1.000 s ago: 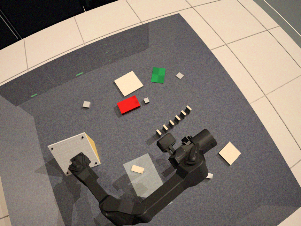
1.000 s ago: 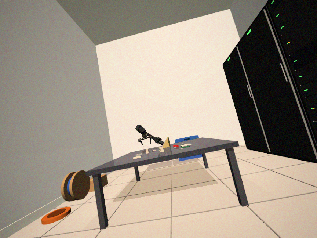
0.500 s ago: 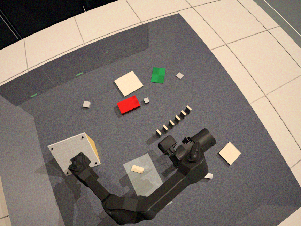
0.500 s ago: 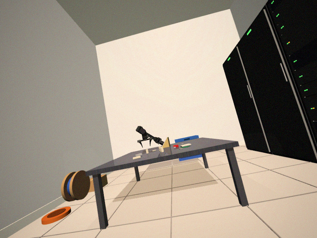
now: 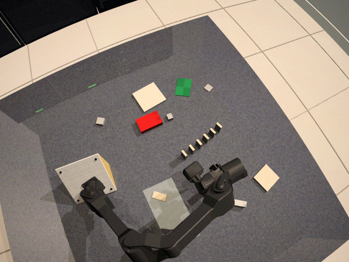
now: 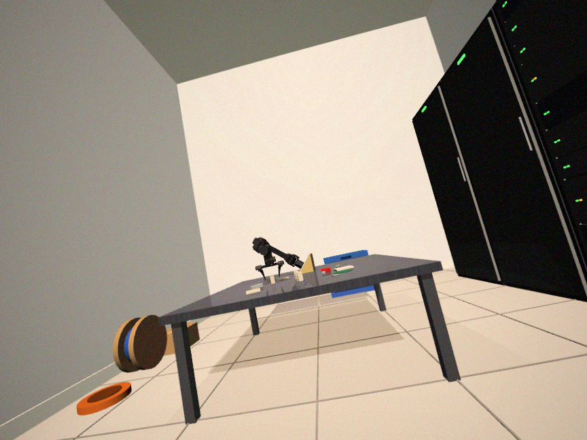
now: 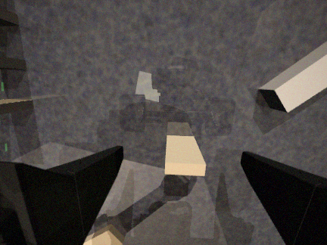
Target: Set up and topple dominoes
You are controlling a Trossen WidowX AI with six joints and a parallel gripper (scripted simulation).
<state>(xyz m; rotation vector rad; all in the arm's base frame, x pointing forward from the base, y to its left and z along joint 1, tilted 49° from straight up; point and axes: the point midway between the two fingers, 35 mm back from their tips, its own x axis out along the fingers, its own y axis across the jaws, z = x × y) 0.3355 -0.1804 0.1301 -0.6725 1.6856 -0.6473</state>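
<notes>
Right now my gripper tip is 100 mm to the left of the whitish bar, 80 mm short of it and 20 mm above it. Round my gripper tip: white tile: 460 mm to the left, 30 mm below, 30 mm ahead; small cube: 330 mm to the left, 50 mm ahead, 20 mm below; red tile: 350 mm to the left, 30 mm behind, 20 mm below.
</notes>
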